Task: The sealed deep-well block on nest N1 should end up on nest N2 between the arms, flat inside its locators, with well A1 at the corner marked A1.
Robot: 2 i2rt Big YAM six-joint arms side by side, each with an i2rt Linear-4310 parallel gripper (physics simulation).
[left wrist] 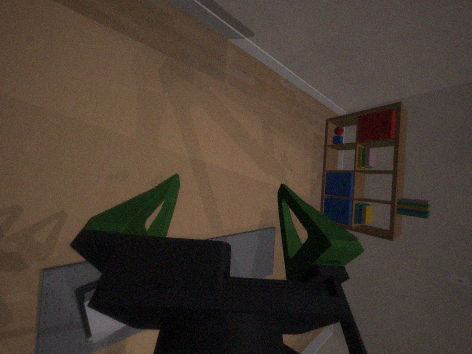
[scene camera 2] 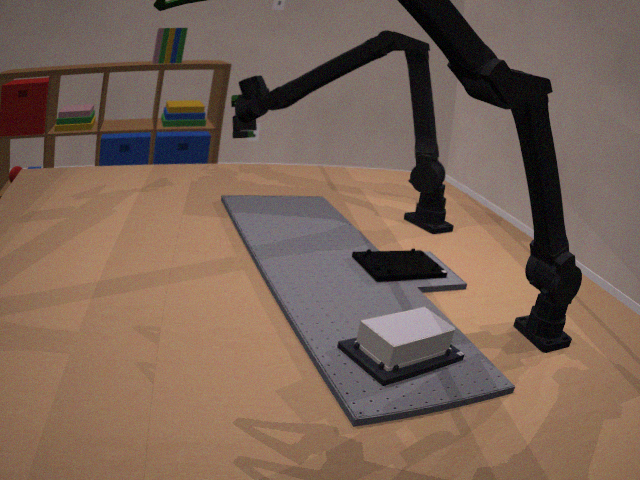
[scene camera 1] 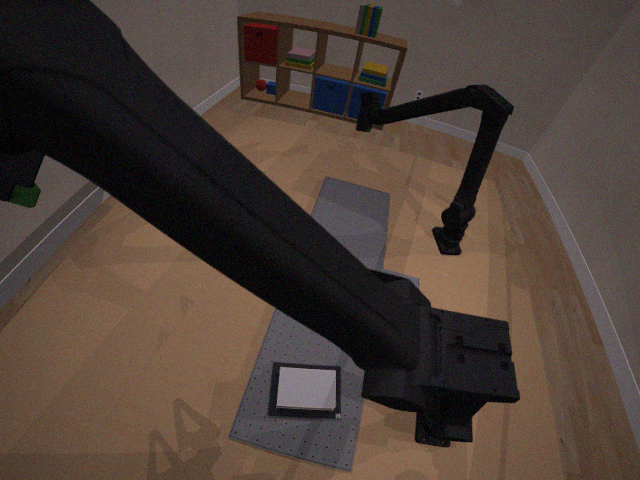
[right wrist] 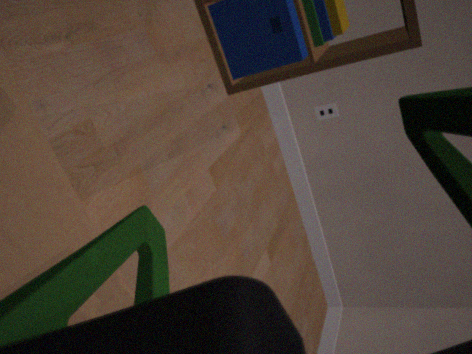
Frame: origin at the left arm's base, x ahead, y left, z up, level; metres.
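Seen in the pictures: left gripper, fingertip midpoint: (left wrist: 230,183); right gripper, fingertip midpoint: (scene camera 2: 233,120) (right wrist: 272,169); left arm's base, origin of the base link: (scene camera 2: 541,335) (scene camera 1: 432,419); right arm's base, origin of the base link: (scene camera 2: 428,225) (scene camera 1: 445,242).
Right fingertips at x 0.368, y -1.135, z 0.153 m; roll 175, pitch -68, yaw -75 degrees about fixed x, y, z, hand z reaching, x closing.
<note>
Offsets run from my right fingertips to a thing's middle. Level surfaces: height alone.
The white sealed block {0.042 m back, 1.137 m left, 0.107 m down} (scene camera 1: 306,387) (scene camera 2: 405,333) (left wrist: 102,322) lies on the dark nest N1 {0.042 m back, 1.137 m left, 0.129 m down} (scene camera 1: 272,392) (scene camera 2: 426,367) (left wrist: 83,310) at the near end of the grey board. Its A1 well cannot be made out. Nest N2 {0.192 m back, 0.815 m left, 0.129 m down} (scene camera 2: 400,265) is an empty black plate with small locators and a pale corner mark; the left arm hides it in scene camera 1. My left gripper (left wrist: 230,183) is open and empty, high above the table; one green finger shows at the left edge in scene camera 1. My right gripper (right wrist: 272,169) (scene camera 2: 245,117) is open and empty, raised beyond the board's far end.
The grey perforated board {0.140 m down} (scene camera 1: 297,449) (scene camera 2: 289,227) runs lengthwise along the wooden table. The left arm's large link crosses above the board in scene camera 1. Both arm bases stand on the right side of the table. A wooden shelf (scene camera 1: 323,25) (scene camera 2: 222,113) stands by the far wall.
</note>
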